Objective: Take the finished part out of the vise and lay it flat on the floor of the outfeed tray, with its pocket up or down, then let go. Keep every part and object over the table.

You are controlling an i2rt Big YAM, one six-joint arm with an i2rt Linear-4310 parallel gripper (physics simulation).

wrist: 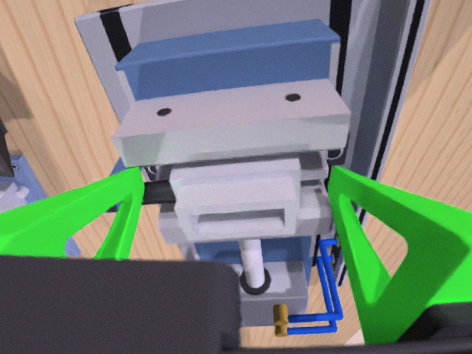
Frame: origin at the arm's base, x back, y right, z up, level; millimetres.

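Where they show: gripper, fingertip midpoint: (236, 177).
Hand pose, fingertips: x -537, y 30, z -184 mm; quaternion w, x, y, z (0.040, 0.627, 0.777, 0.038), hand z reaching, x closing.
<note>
After its pixels a point has its place.
The finished part (237, 192) @[x -543, y 30, z -168 mm], a pale grey block with a rectangular pocket, sits in the vise (232, 137) @[x -562, y 23, z -180 mm] at the middle of the view. It lies between the wide upper jaw and the lower jaw, with its pocket opening facing the camera. My gripper (236, 177) @[x -537, y 30, z -184 mm] is open, with one green finger at each side of the part. The fingers appear apart from it, and their height relative to it is hard to judge. The left fingertip hides part of a black rod beside the part. I cannot identify the outfeed tray in this view.
A black rod (159, 192) @[x -520, y -7, z -182 mm] reaches the part's left side. Blue bent tubing with a brass nozzle (281, 320) @[x -402, y 98, z -166 mm] stands at the lower right of the vise. A grey rail with black strips (372, 100) @[x -570, y 111, z -242 mm] runs along the right. A blue object (31, 182) @[x -409, y -157, z -268 mm] shows at the left edge.
</note>
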